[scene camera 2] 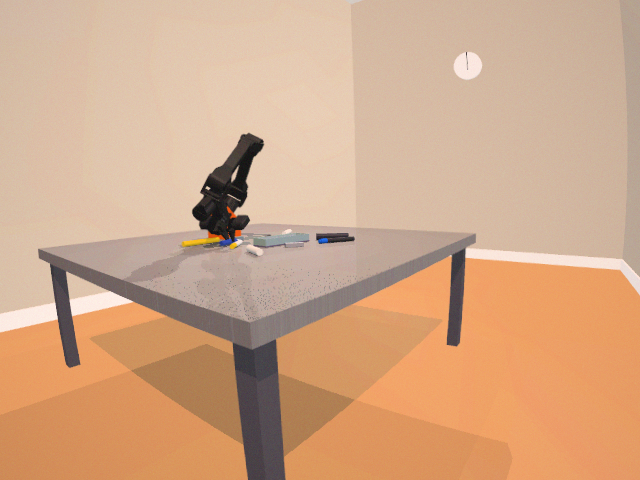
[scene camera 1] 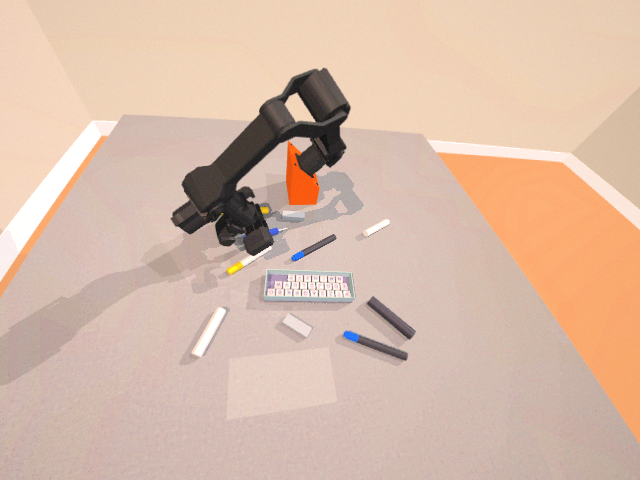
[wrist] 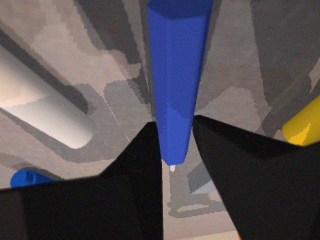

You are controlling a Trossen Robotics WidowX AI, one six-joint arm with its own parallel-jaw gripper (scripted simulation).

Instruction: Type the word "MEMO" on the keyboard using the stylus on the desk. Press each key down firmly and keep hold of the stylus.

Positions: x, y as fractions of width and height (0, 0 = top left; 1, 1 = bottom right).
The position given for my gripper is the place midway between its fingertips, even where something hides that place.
my gripper: scene camera 2 0.36, 0.50; scene camera 1 0.42, 0.49; wrist 0.55, 0.53
